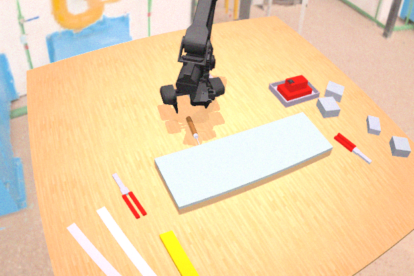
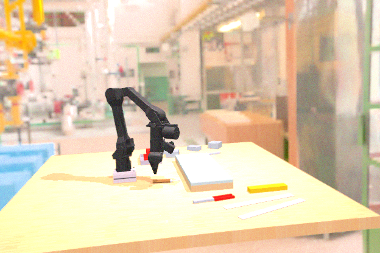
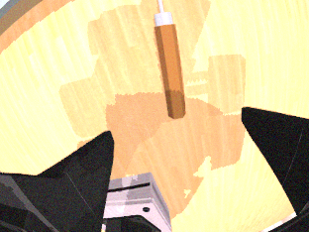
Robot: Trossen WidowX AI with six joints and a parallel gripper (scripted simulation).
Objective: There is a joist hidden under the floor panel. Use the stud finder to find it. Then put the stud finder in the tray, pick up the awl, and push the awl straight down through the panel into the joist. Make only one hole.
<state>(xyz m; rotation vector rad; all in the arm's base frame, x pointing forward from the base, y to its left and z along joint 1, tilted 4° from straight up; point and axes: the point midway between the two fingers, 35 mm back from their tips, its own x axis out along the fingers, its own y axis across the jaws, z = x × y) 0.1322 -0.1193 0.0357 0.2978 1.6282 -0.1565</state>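
Now: the awl 5 cm ahead of my gripper tip, 2 cm to the right of it and 5 cm below it. Round my gripper tip: red stud finder: 6 cm ahead, 40 cm to the left; yellow strip: 40 cm ahead, 29 cm to the right, 4 cm below; lilac tray: 7 cm ahead, 41 cm to the left, 4 cm below.
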